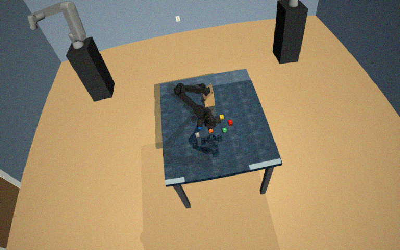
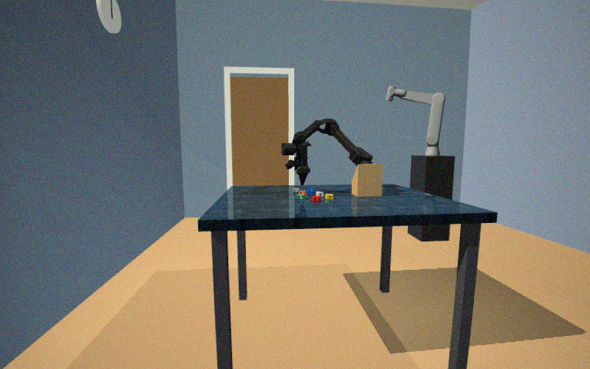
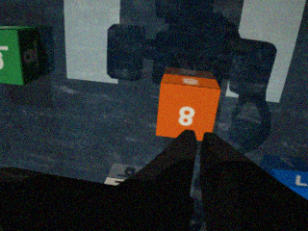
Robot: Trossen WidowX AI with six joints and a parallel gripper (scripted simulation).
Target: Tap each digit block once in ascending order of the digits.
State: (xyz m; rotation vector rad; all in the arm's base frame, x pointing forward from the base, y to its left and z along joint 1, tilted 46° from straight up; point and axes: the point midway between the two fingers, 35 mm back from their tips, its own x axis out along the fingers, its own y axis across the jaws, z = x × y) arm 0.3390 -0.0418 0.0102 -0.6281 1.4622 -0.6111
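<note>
My gripper tip is now 4 cm above the orange block. From my gripper tip the other things lie so: white block: 9 cm behind, 4 cm to the left, 4 cm below; blue block: 8 cm to the right, 6 cm behind, 4 cm below; grey block: 11 cm to the right, 4 cm below, 2 cm ahead.
</note>
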